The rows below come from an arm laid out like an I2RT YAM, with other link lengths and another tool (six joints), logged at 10 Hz.
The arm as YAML. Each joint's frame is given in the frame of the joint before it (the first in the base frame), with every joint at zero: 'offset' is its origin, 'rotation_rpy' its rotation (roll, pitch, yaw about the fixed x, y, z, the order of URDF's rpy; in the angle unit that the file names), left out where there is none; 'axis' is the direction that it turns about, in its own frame. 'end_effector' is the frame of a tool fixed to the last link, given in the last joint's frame.
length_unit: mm
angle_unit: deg
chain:
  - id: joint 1
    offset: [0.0, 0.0, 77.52]
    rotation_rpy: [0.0, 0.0, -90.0]
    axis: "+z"
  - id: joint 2
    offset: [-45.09, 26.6, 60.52]
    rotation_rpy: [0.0, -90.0, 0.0]
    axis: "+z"
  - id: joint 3
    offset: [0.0, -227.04, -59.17]
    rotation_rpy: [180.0, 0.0, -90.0]
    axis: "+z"
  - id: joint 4
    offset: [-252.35, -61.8, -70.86]
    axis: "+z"
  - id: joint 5
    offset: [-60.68, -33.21, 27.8]
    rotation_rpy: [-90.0, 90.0, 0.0]
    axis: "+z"
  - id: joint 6
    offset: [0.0, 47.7, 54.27]
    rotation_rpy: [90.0, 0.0, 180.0]
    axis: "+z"
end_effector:
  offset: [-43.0, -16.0, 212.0]
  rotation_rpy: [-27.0, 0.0, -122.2]
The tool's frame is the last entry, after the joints.
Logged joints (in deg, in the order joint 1, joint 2, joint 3, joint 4, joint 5, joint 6), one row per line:
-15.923, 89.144, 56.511, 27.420, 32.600, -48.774
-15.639, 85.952, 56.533, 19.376, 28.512, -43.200
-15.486, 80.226, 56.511, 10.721, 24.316, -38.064
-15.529, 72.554, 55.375, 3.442, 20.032, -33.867
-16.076, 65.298, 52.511, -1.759, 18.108, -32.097
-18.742, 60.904, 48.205, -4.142, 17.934, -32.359
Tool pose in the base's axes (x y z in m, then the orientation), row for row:
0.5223, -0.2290, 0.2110, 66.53, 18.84, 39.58
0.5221, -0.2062, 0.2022, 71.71, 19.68, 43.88
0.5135, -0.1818, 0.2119, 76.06, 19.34, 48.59
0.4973, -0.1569, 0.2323, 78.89, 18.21, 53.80
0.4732, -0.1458, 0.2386, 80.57, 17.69, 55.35
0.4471, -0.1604, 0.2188, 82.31, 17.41, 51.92
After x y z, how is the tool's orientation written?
As a rotation vector, in degrees.
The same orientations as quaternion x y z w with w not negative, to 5 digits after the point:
0.53492, 0.15148, 0.31824, 0.76788
0.56823, 0.15594, 0.34771, 0.72931
0.59426, 0.15111, 0.37964, 0.69274
0.60879, 0.14053, 0.41517, 0.66125
0.61829, 0.13575, 0.42475, 0.64720
0.63244, 0.13377, 0.39894, 0.65036

